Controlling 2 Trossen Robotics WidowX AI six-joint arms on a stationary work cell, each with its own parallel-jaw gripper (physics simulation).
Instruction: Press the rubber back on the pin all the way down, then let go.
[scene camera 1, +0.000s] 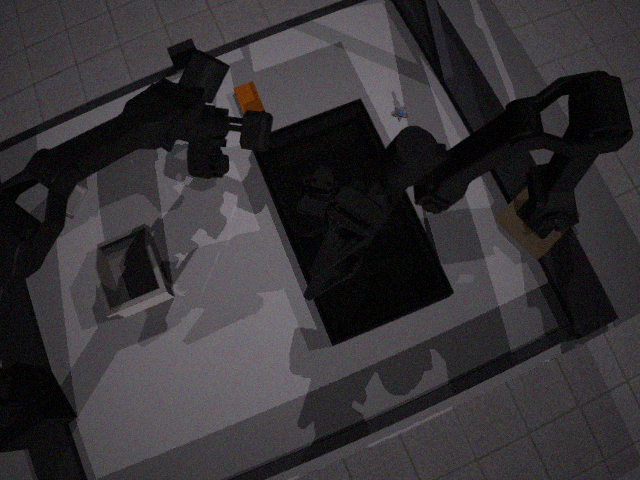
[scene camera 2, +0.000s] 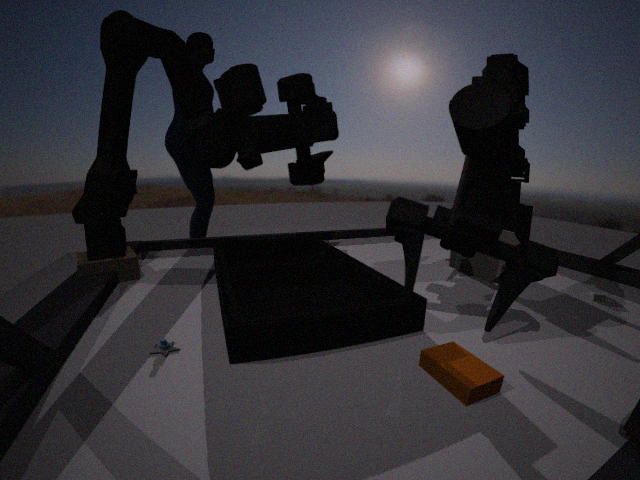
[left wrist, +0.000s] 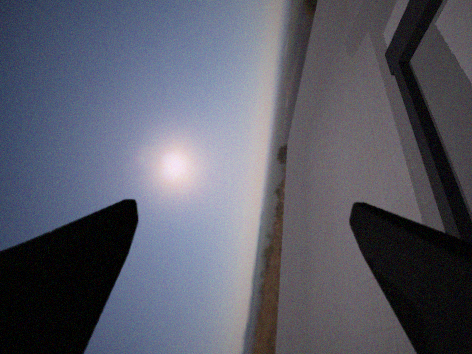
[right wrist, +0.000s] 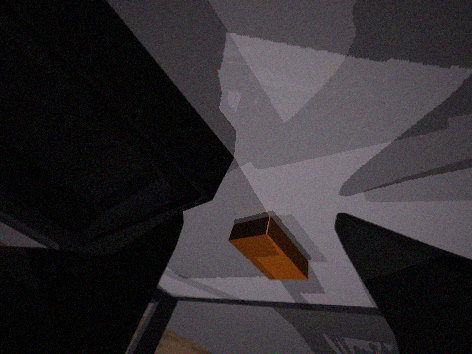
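Pixels of known places: left gripper, fingertip midpoint: (scene camera 1: 309, 287) (left wrist: 246, 211); right gripper, fingertip midpoint: (scene camera 1: 241, 130) (scene camera 2: 446, 318) (right wrist: 258, 217); left arm's base, link origin: (scene camera 1: 541, 213) (scene camera 2: 105, 254); right arm's base, link origin: (scene camera 1: 4, 408) (scene camera 2: 508, 204).
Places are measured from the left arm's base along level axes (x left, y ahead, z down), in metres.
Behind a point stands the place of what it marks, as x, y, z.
Observation:
A small star-shaped pin (scene camera 1: 395, 116) @(-0.308, 0.033, 0.038) (scene camera 2: 173, 349) @(-0.311, 0.032, 0.037) lies on the table, at the upper right in scene camera 1 and lower left in scene camera 2. A blue rubber back (scene camera 1: 400, 112) @(-0.303, 0.027, 0.028) (scene camera 2: 163, 343) @(-0.307, 0.024, 0.030) sits on top of it; how far down it sits is too small to tell. My left gripper (left wrist: 246, 211) @(-0.141, 0.385, -0.217) is open and empty, high above the black box and pointing sideways, well away from the pin. My right gripper (scene camera 1: 232, 146) (scene camera 2: 448, 310) @(-0.468, 0.259, 0.012) (right wrist: 258, 217) @(-0.468, 0.259, 0.012) is open and empty, pointing down near an orange block, far from the pin. The pin does not show in either wrist view.
The orange block (scene camera 1: 249, 97) @(-0.513, 0.203, 0.022) (scene camera 2: 460, 366) @(-0.515, 0.200, 0.022) (right wrist: 282, 260) @(-0.518, 0.217, 0.022) lies near the corner of the large black box (scene camera 1: 382, 294) @(-0.093, 0.283, 0.034) (scene camera 2: 320, 330) @(-0.394, 0.151, 0.015) (right wrist: 125, 125) @(-0.389, 0.276, 0.003). A grey open container (scene camera 1: 142, 304) @(-0.346, 0.583, 0.005) stands at the left in scene camera 1. A person (scene camera 2: 191, 196) stands behind the left arm.

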